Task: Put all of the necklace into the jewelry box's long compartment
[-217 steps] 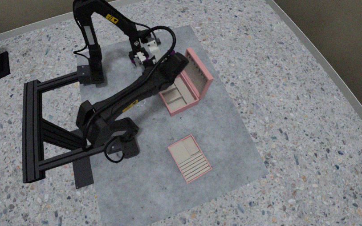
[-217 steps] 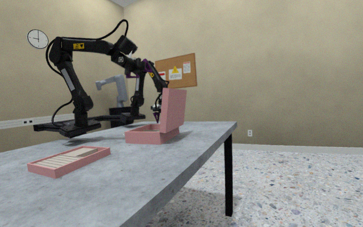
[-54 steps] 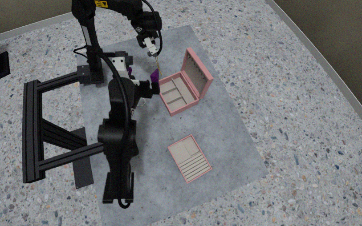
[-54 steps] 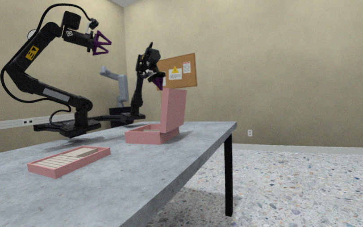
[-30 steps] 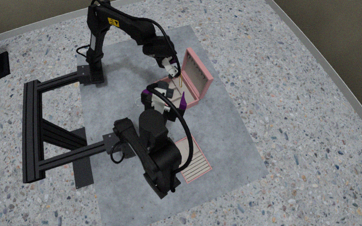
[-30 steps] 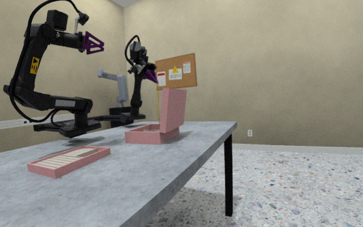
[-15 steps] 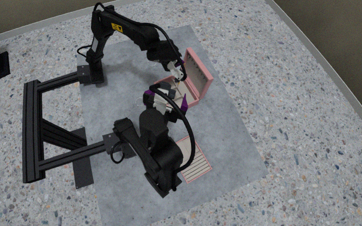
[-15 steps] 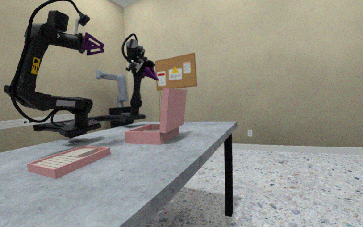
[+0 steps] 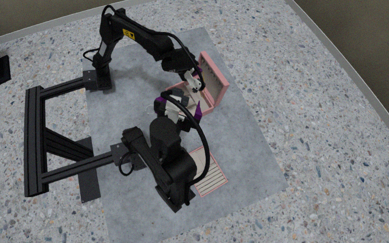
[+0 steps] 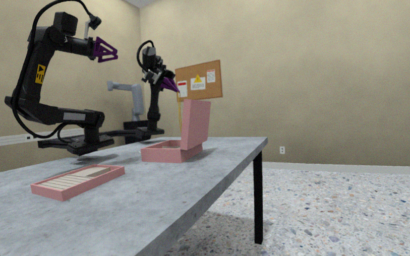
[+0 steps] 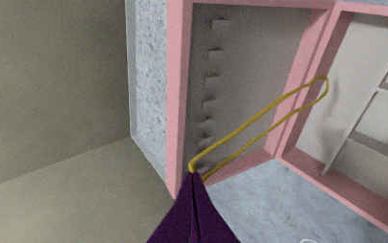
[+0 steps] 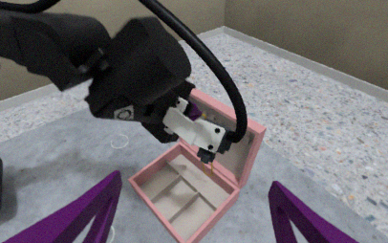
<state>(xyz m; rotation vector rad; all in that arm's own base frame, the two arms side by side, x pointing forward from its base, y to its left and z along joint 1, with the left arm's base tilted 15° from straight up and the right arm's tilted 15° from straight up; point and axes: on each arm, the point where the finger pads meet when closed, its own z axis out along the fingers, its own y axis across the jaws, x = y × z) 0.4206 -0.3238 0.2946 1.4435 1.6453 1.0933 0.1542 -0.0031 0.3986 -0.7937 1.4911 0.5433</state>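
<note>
My left hand is 160 mm above the pink jewelry box, 30 mm past it and 20 mm to the right of it. The rest, counted from my left hand: pink slotted tray 350 mm to the right, 270 mm below, 180 mm behind.
</note>
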